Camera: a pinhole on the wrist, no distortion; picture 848 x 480 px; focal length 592.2 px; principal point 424.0 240.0 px. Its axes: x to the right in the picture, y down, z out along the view. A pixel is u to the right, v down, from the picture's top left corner.
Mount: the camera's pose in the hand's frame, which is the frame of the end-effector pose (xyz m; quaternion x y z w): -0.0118 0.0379 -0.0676 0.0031 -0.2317 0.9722 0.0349
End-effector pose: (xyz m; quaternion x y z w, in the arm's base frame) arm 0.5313 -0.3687 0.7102 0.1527 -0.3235 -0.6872 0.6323
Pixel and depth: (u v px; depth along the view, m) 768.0 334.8 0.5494
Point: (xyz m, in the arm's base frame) 0.1368 0.0579 0.7624
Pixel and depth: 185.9 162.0 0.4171
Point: 0.2193 -0.4378 0.9118
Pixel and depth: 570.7 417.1 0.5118
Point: 0.1080 -0.1412 0.7155
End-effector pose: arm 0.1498 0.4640 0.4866 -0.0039 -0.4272 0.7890 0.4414
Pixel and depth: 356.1 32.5 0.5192
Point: -0.0399 0.1922 0.8353
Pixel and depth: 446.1 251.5 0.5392
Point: 0.1638 0.2150 0.8768
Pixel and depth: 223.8 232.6 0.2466
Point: 0.1021 0.4290 0.6603
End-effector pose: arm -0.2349 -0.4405 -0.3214 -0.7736 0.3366 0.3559 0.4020
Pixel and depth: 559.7 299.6 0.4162
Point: -0.2289 -0.0850 -0.2803
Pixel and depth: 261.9 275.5 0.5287
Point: -0.0860 -0.0293 -0.4968
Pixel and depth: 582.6 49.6 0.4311
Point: -0.3848 -0.0713 -0.3736
